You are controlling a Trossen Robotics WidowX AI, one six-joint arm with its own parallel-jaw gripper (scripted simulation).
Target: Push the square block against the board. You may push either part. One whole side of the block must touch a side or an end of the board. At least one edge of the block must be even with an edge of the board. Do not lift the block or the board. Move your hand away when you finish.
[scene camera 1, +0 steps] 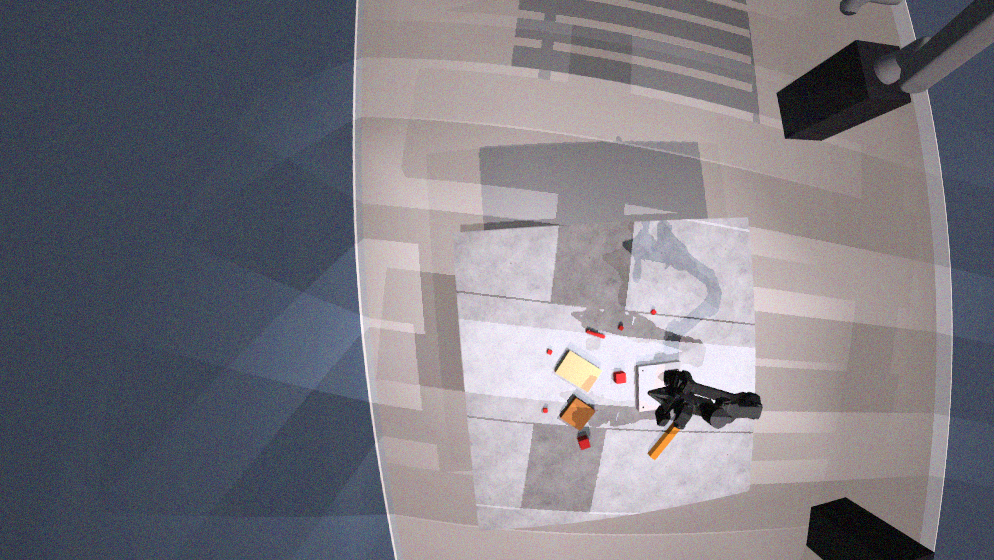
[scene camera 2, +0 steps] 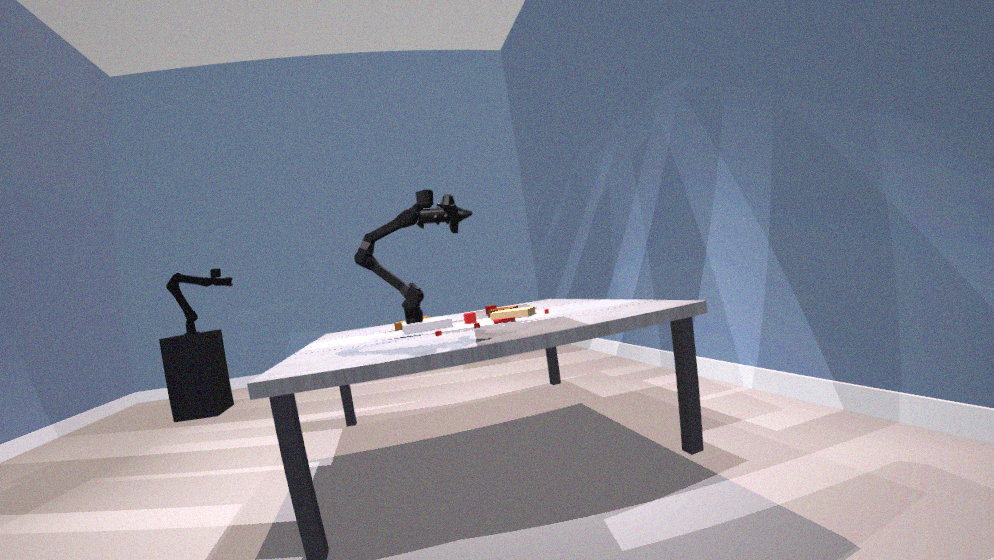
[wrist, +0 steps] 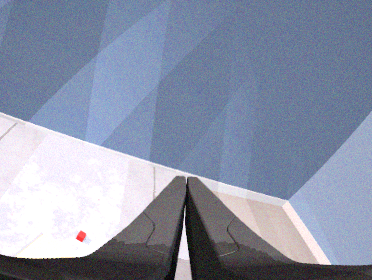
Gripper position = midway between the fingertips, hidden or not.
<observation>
My gripper (scene camera 1: pixel 647 392) is shut and holds nothing. Also in view: a tan board (scene camera 1: pixel 580 372).
The tan board also shows in the wrist view (wrist: pixel 45 246). My gripper shows as well in scene camera 2 (scene camera 2: pixel 472 213) and in the wrist view (wrist: pixel 185 185).
</observation>
